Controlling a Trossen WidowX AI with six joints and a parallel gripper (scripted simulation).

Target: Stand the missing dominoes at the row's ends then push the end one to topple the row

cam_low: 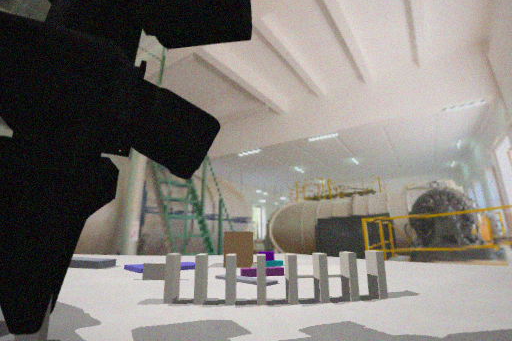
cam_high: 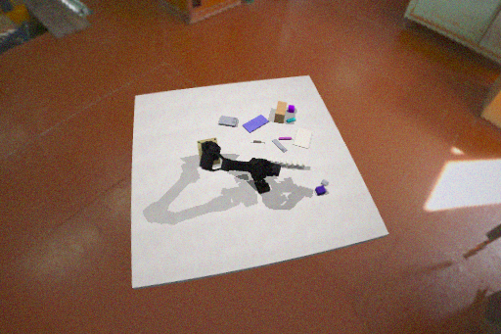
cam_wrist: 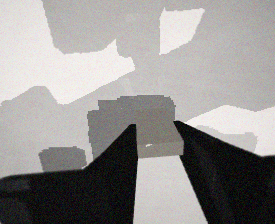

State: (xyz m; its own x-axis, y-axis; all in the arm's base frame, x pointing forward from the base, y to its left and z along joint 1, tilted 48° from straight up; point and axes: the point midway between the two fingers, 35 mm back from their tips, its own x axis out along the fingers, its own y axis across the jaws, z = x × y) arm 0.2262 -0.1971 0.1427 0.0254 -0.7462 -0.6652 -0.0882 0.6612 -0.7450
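My gripper tip is 45 cm to the right of the purple tile, 11 cm short of it and 2 cm above it. The rest, counted from my gripper tip: magenta bar: 29 cm to the left, 26 cm ahead, 2 cm below; white tile: 37 cm ahead, 27 cm to the left, 2 cm below; grey bar: 25 cm to the left, 21 cm ahead, 2 cm below.
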